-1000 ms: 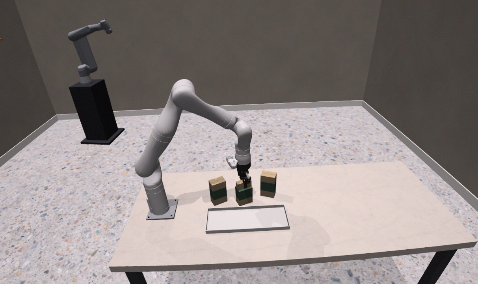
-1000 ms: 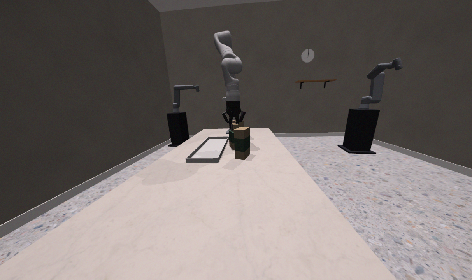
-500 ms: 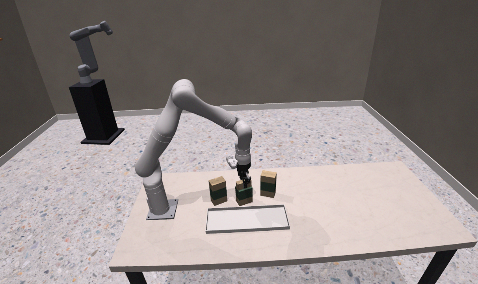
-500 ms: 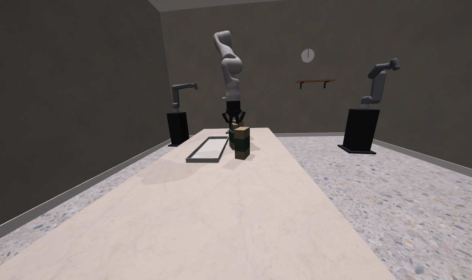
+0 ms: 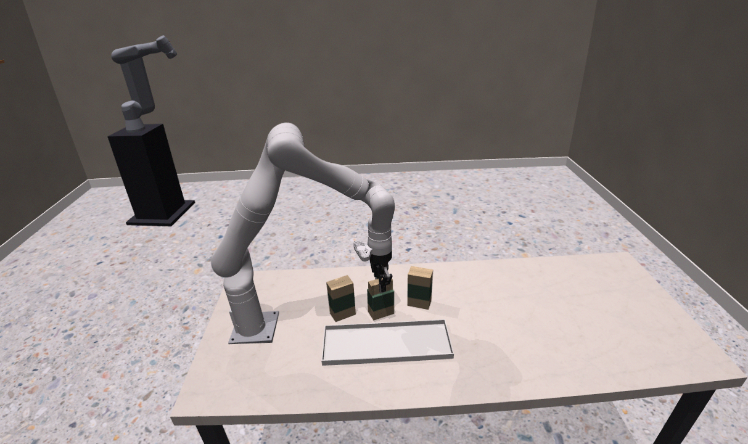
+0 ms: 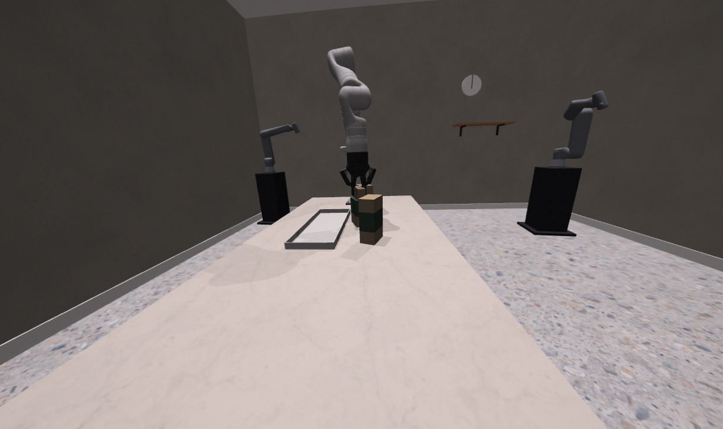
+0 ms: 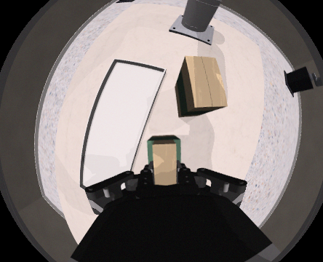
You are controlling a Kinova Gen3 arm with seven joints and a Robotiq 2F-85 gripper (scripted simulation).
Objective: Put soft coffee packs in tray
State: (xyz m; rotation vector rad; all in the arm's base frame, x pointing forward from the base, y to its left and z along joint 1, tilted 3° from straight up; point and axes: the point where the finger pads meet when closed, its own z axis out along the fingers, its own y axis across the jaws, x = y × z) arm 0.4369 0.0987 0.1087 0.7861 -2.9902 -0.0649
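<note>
Right now my hand is 130 mm to the left of the grey-rimmed white tray, 130 mm above it and 30 mm short of it.
</note>
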